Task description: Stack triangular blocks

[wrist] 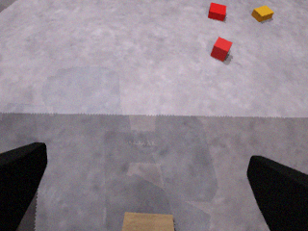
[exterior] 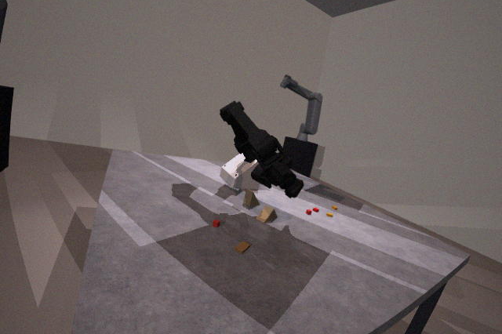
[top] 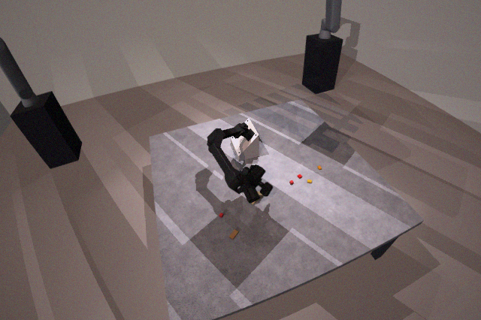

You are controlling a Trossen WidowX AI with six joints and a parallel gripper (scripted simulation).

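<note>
Now: gripper tip 7 cm above the tan wooden block, 5 cm to the left of it and 2 cm short of it. From my gripper tip the other things lie so: flat tan piece 25 cm to the right, 18 cm ahead, 9 cm below.
</note>
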